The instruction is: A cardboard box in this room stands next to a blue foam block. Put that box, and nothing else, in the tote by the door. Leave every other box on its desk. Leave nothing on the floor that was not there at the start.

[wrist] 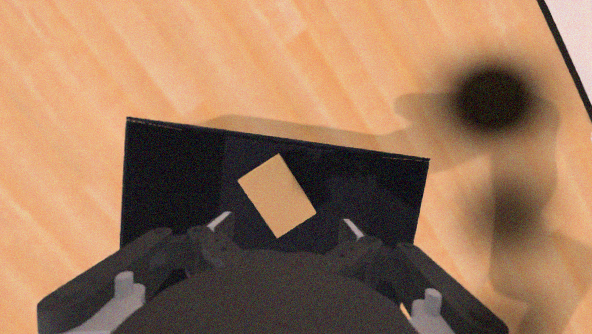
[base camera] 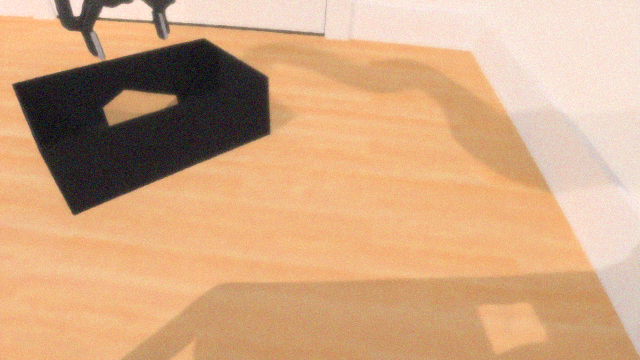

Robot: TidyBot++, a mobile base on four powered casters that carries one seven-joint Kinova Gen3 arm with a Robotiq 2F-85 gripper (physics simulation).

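Places are measured from the arm's base along level axes (x right, y ahead, z up), in metres.
Where they show: gripper, fingertip midpoint: (wrist: pixel 286 226) (base camera: pixel 133 47).
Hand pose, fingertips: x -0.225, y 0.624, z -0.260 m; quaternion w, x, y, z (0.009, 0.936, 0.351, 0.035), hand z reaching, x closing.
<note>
After its pixels a point has its place.
A cardboard box (base camera: pixel 140 106) @[x -0.230, y 0.604, z -0.343 m] (wrist: pixel 277 196) @[x -0.235, y 0.620, z -0.343 m] lies inside the black tote (base camera: pixel 170 145) @[x -0.163, y 0.511, z -0.349 m] (wrist: pixel 170 185) @[x -0.344, y 0.525, z -0.371 m], turned at an angle to the tote's walls. In the base camera view the tote's near wall hides its lower part. My gripper (base camera: pixel 132 47) @[x -0.225, y 0.624, z -0.260 m] (wrist: pixel 286 226) @[x -0.225, y 0.624, z -0.260 m] is open, with nothing between its fingers. It is above the tote, at its far side in the base camera view, and apart from the box. The blue foam block does not show in either view.
The tote stands on the wooden floor (base camera: pixel 350 215) @[x 0.073, y 0.425, z -0.396 m] (wrist: pixel 150 60) @[x -0.488, y 0.623, z -0.396 m]. A white door (base camera: pixel 225 12) @[x -0.171, y 1.117, z -0.352 m] is behind it, and a white wall (base camera: pixel 575 150) @[x 0.380, y 0.469, z -0.322 m] runs along the right. Arm shadows fall on the floor. Two dark blurred spots cover the wrist view's right side.
</note>
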